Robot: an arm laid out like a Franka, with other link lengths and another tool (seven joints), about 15 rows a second.
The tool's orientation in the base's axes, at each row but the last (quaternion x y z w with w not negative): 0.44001, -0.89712, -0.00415, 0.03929; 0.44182, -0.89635, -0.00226, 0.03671; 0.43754, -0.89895, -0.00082, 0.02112; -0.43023, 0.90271, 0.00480, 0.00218; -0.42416, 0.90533, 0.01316, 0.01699; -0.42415, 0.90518, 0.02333, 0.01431; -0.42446, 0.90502, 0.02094, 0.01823
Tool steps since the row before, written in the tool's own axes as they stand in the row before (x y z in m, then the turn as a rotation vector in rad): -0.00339, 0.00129, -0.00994, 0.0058, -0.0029, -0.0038; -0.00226, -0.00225, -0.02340, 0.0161, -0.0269, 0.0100; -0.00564, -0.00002, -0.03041, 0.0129, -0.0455, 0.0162; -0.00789, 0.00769, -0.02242, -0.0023, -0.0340, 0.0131; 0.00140, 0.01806, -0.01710, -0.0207, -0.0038, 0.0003; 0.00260, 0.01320, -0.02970, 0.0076, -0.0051, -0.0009; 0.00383, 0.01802, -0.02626, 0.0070, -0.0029, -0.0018
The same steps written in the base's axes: 0.00179, 0.00374, 0.00974, -0.0010, -0.0063, 0.0041; 0.00474, 0.00108, 0.02311, 0.0109, -0.0294, -0.0099; 0.00467, 0.00494, 0.03017, 0.0272, -0.0385, -0.0166; -0.00100, 0.01073, 0.02253, 0.0279, -0.0195, -0.0133; -0.01511, 0.00983, 0.01720, 0.0162, 0.0135, 0.0005; -0.01199, 0.00483, 0.02993, -0.0009, -0.0091, 0.0004; -0.01671, 0.00717, 0.02643, -0.0023, -0.0073, 0.0014
